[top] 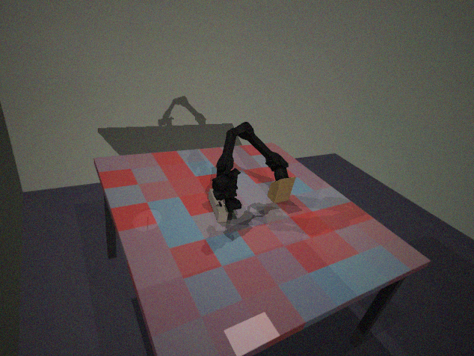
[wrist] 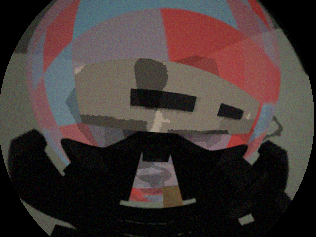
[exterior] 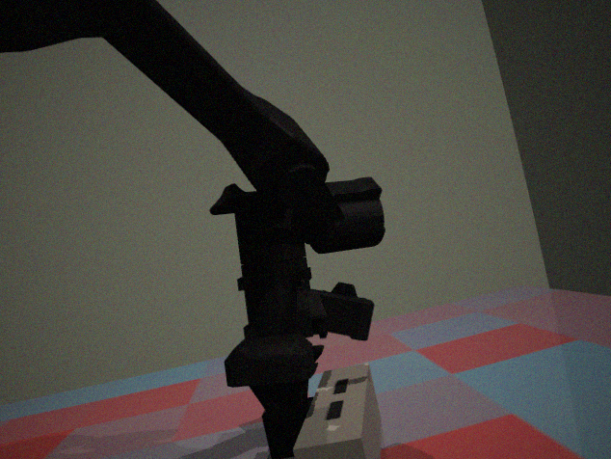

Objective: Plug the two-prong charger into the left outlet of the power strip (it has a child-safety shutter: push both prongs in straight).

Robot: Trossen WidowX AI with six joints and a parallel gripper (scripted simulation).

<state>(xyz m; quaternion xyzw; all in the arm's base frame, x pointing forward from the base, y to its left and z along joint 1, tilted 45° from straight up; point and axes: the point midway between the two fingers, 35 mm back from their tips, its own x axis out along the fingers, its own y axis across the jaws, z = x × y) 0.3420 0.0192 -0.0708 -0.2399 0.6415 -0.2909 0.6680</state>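
The black two-prong charger is 20 mm ahead of my gripper tip and 10 mm above it.
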